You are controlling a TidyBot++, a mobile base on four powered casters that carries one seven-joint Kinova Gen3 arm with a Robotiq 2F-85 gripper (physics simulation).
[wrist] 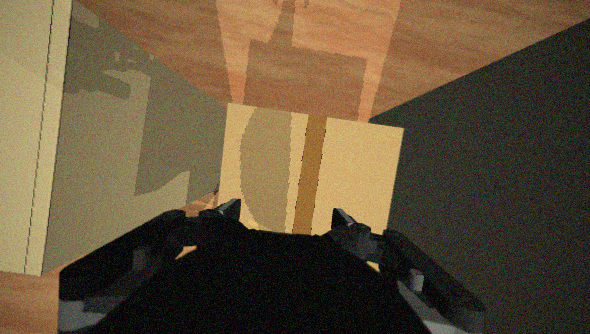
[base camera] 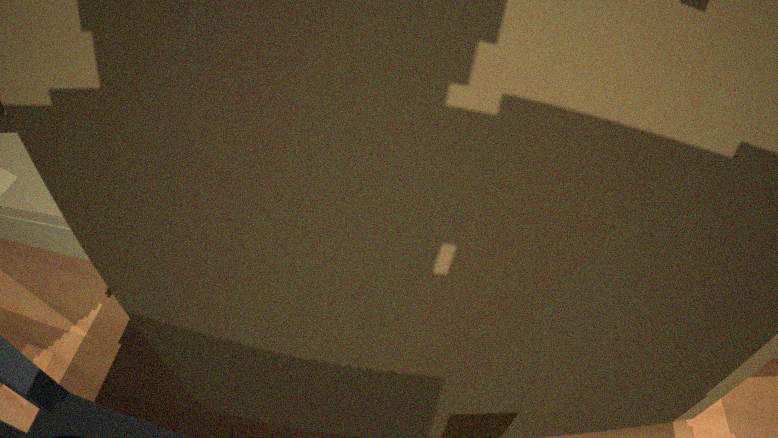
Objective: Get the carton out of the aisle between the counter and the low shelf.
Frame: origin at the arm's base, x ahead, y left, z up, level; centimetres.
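Seen in the pictures: gripper, between the fingertips: [wrist: 286, 213].
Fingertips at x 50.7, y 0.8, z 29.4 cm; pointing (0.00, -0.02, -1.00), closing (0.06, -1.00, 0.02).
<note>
A point is followed by its place in that frame.
The carton [base camera: 304, 206] {x 20.9, y 3.6, z -14.8 cm} [wrist: 357, 175] {x 53.7, y -17.2, z 1.0 cm} is a pale cardboard box. Its shaded side fills most of the base camera view, very close. In the wrist view its top shows from above with a brown tape strip [wrist: 310, 175] {x 51.7, y -4.9, z 1.0 cm}; its near edge is hidden behind the gripper. The carton stands between the pale low shelf [base camera: 32, 184] {x 40.1, y 54.2, z -31.7 cm} [wrist: 100, 150] {x 51.8, y 31.7, z 16.2 cm} on the left and the dark counter side [wrist: 490, 165] {x 60.1, y -34.1, z 15.8 cm} on the right. I cannot tell whether it touches either. My gripper [wrist: 286, 213] {x 50.7, y 0.8, z 29.4 cm} is open, its fingertips apart in front of the near part of the carton's top, with nothing held between them.
Wood floor [base camera: 754, 402] {x 22.9, y -37.4, z -39.6 cm} [wrist: 310, 75] {x 95.6, y -2.4, z -39.6 cm} shows beyond the carton in the wrist view and at both lower corners of the base camera view. A dark blue part of the robot crosses the lower left of the base camera view. Shadows lie over the carton and the shelf.
</note>
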